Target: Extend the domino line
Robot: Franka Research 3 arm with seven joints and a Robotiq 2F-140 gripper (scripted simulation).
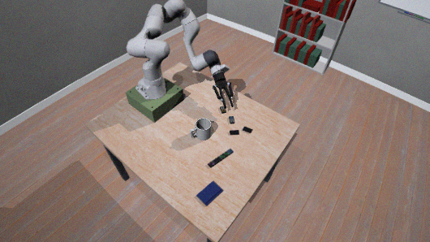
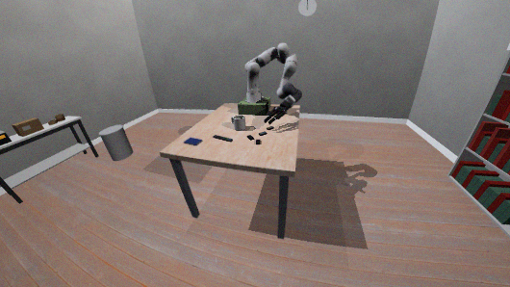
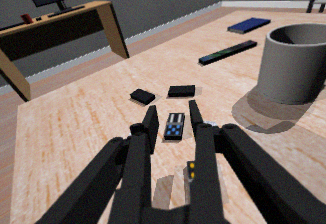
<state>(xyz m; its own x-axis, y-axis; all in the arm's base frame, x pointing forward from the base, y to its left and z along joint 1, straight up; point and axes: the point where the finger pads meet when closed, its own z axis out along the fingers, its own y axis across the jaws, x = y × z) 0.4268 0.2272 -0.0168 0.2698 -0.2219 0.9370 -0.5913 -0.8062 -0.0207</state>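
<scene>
The black domino is 70 mm ahead of my hand, 40 mm to the right of it and 80 mm below it. Round my hand: blue book 260 mm ahead, 530 mm to the right, 80 mm below; then grey mug 10 mm behind, 250 mm to the right, 40 mm below.
</scene>
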